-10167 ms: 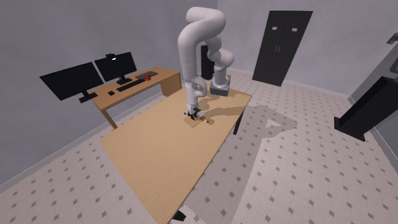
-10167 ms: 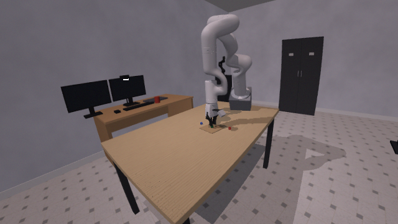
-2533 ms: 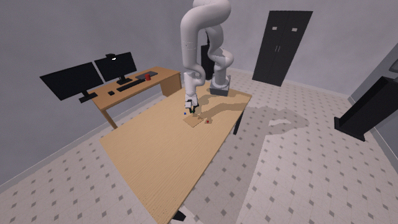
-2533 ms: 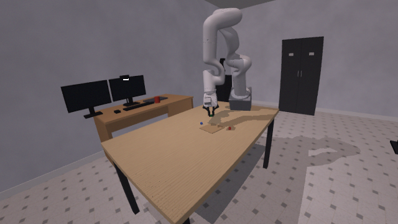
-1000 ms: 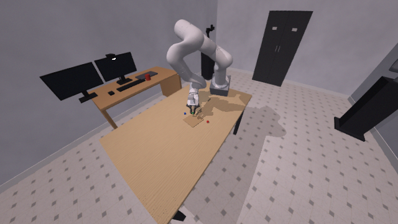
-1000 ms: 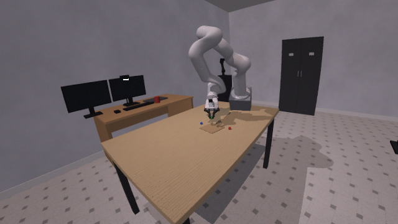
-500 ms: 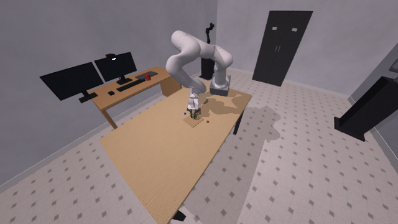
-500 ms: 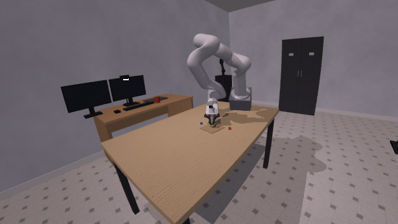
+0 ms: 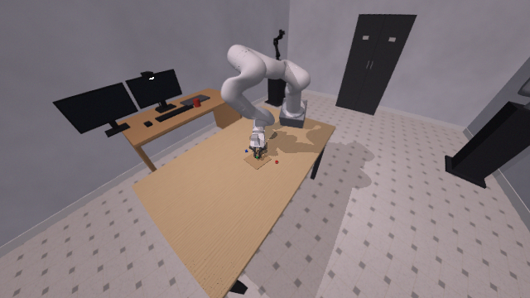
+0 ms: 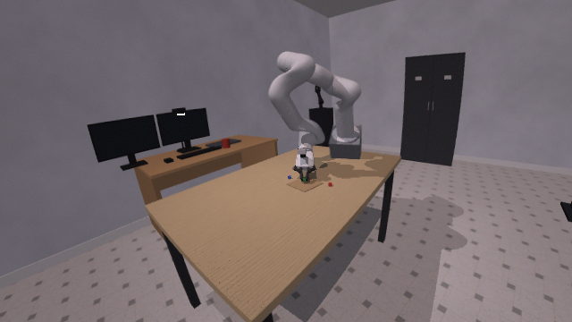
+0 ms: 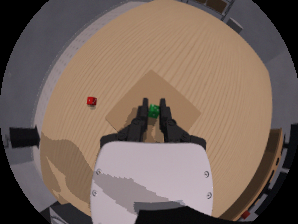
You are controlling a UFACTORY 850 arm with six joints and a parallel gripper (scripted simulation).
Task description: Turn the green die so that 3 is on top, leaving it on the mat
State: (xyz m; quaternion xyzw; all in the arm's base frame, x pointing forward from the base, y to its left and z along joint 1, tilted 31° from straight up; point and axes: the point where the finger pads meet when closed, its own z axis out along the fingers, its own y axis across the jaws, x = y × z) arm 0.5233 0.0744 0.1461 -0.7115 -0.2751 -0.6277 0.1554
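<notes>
My gripper is now 20 mm above the green die. The rest, counted from my hand: red die 120 mm to the left, 70 mm behind, 30 mm below; then tan mat 40 mm below; then blue die 120 mm to the right, 30 mm below, 10 mm ahead.
</notes>
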